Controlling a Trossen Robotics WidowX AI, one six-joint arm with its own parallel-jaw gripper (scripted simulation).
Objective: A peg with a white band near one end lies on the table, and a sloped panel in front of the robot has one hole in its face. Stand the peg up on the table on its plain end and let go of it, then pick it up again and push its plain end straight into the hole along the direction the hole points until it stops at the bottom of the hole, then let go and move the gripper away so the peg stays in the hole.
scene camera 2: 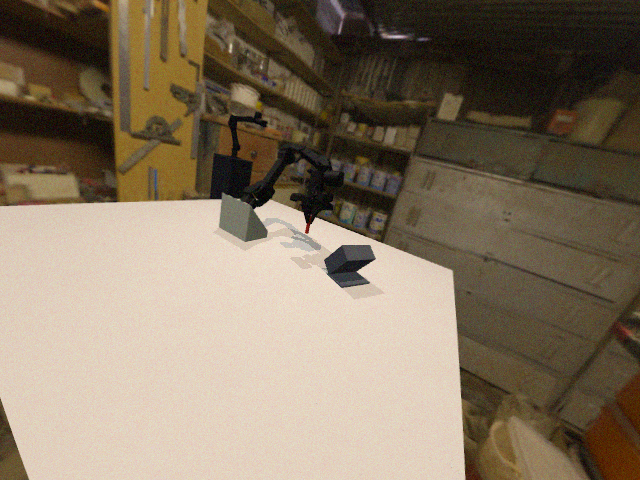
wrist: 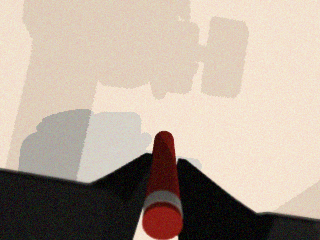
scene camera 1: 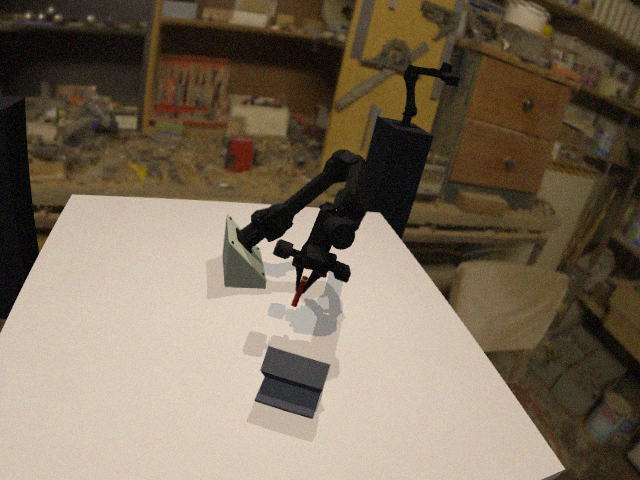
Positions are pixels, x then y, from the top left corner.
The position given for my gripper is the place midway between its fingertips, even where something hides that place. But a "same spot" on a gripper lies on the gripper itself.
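Scene camera 2 shows me my gripper [308, 223]. In scene camera 1 I see my gripper as well, and on a sloped panel there is a spot, [scene camera 1: 293, 369], that is the same spot as [scene camera 2: 359, 253]. The wrist view shows my gripper too, and on it [wrist: 118, 198] is the same spot as [scene camera 1: 313, 274].
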